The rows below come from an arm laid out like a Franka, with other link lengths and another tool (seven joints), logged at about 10 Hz.
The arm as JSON. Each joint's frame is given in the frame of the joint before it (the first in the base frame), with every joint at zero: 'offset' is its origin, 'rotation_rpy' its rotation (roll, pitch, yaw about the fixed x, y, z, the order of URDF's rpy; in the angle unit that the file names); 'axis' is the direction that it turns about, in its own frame. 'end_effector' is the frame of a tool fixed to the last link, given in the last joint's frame.
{
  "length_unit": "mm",
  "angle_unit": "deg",
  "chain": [
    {
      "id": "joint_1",
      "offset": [
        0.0,
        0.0,
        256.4
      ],
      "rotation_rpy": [
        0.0,
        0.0,
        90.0
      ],
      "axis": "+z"
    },
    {
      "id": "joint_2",
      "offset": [
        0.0,
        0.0,
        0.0
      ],
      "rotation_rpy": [
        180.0,
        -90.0,
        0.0
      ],
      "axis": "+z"
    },
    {
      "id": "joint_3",
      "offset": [
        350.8,
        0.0,
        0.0
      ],
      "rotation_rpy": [
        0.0,
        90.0,
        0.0
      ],
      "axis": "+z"
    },
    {
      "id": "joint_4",
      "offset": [
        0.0,
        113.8,
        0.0
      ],
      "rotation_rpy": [
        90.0,
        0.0,
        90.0
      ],
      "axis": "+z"
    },
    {
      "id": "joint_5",
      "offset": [
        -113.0,
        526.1,
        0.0
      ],
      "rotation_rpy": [
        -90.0,
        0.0,
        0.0
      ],
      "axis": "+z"
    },
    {
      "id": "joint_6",
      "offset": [
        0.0,
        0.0,
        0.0
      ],
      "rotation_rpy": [
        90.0,
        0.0,
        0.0
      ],
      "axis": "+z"
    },
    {
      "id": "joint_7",
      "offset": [
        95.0,
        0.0,
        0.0
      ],
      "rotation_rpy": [
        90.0,
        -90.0,
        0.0
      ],
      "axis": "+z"
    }
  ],
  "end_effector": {
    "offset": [
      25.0,
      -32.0,
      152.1
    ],
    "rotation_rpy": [
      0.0,
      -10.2,
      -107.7
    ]
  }
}
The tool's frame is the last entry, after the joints.
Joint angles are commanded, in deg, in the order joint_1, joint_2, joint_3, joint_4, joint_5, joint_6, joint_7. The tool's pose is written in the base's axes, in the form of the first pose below.
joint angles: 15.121 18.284 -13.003 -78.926 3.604 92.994 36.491
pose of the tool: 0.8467, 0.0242, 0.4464, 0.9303, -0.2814, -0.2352, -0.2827, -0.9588, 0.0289
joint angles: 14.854 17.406 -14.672 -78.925 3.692 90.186 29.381
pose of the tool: 0.8406, -0.0004, 0.4556, 0.9435, -0.1949, -0.2678, -0.1937, -0.9806, 0.0312
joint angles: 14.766 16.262 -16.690 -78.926 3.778 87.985 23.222
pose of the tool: 0.8333, -0.0269, 0.4698, 0.9500, -0.1254, -0.2860, -0.1232, -0.9921, 0.0257
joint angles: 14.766 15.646 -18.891 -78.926 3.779 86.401 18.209
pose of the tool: 0.8275, -0.0541, 0.4779, 0.9504, -0.0771, -0.3013, -0.0737, -0.9970, 0.0227
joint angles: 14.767 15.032 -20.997 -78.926 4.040 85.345 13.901
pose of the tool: 0.8218, -0.0793, 0.4866, 0.9508, -0.0377, -0.3075, -0.0352, -0.9993, 0.0138
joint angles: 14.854 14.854 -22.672 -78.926 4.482 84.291 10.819
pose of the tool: 0.8172, -0.0969, 0.4889, 0.9474, -0.0099, -0.3199, -0.0093, -1.0000, 0.0032
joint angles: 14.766 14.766 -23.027 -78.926 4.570 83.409 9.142
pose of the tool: 0.8144, -0.1016, 0.4888, 0.9431, 0.0122, -0.3323, 0.0117, -0.9999, -0.0037
